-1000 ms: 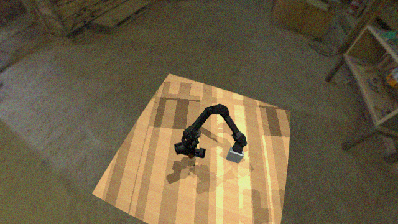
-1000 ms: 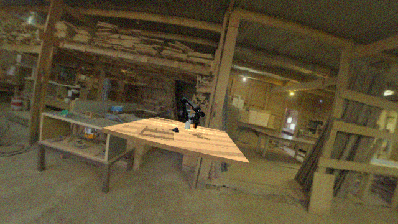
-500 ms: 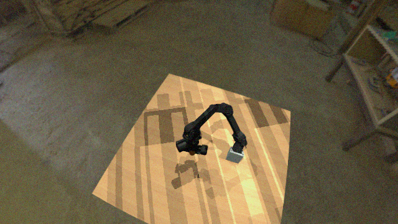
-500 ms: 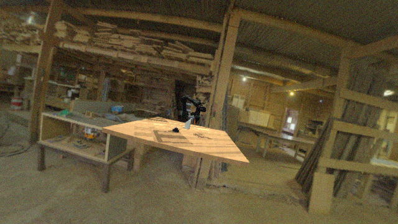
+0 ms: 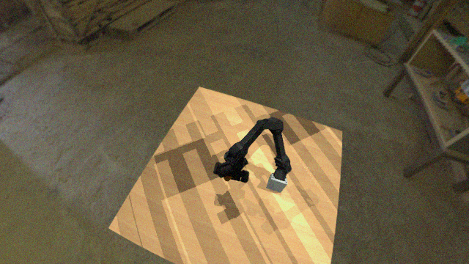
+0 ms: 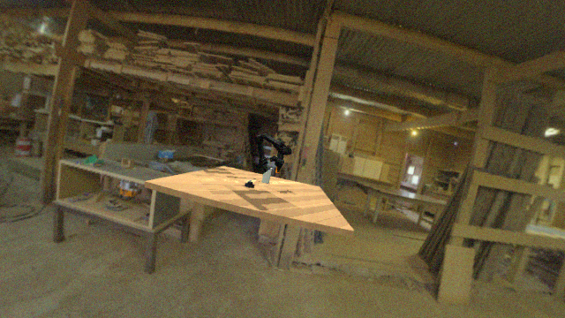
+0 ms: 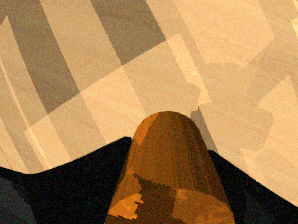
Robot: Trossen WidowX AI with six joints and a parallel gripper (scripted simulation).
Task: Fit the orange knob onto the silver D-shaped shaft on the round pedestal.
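My gripper tip is 10 mm past the orange knob and 30 mm below it. Round my gripper tip: dark pedestal 40 mm ahead, 210 mm to the right, 140 mm below.
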